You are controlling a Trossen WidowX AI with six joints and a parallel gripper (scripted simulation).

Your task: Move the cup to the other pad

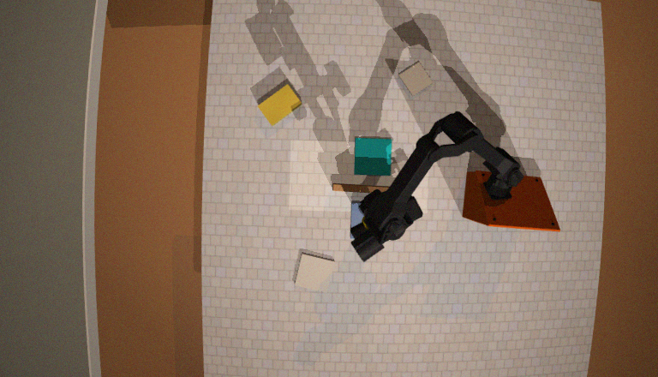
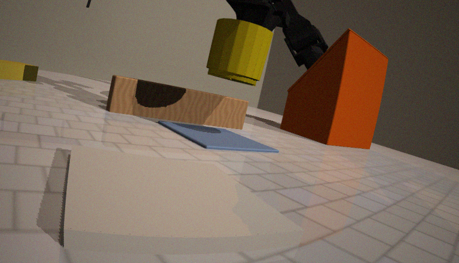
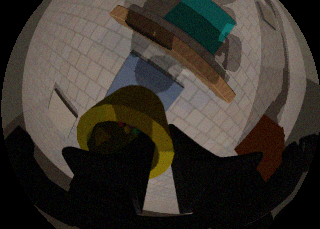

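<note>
Now: gripper tip 10 mm short of the teal pad, 180 mm to the left of it and 110 mm above it. The rest, counted from my gripper tip: blue pad: 30 mm ahead, 20 mm to the left, 110 mm below; yellow cup: 20 mm ahead, 10 mm to the left; wooden wall: 20 mm ahead, 80 mm to the right, 90 mm below.
</note>
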